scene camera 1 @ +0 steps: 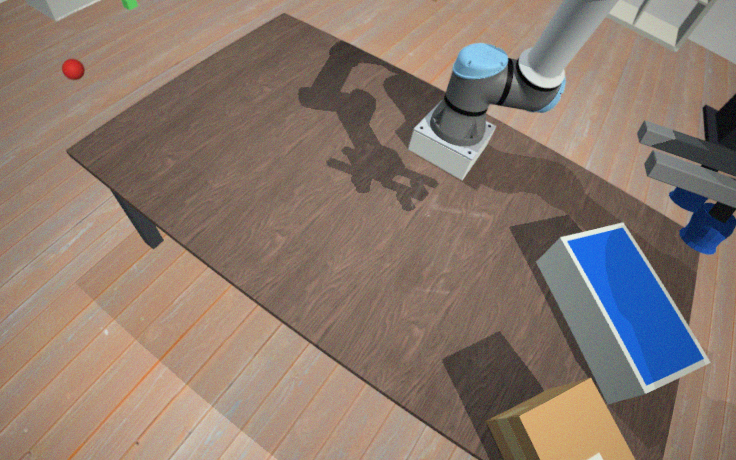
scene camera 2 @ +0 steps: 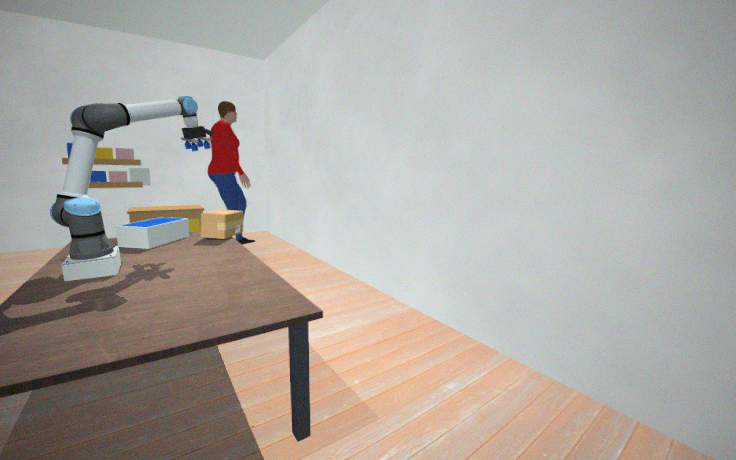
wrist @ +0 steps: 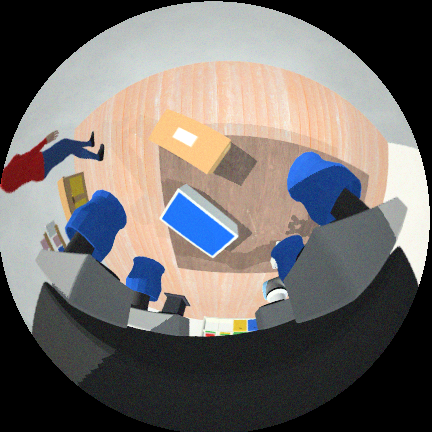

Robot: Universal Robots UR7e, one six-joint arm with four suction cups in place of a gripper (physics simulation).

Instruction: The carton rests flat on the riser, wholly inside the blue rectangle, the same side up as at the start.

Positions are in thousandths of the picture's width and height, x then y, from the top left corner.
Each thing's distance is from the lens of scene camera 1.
my suction head (scene camera 1: 956, 508): 44 cm
tan carton (scene camera 1: 779, 901): 78 cm
The marked spots on the tan carton and my suction head are 44 cm apart.
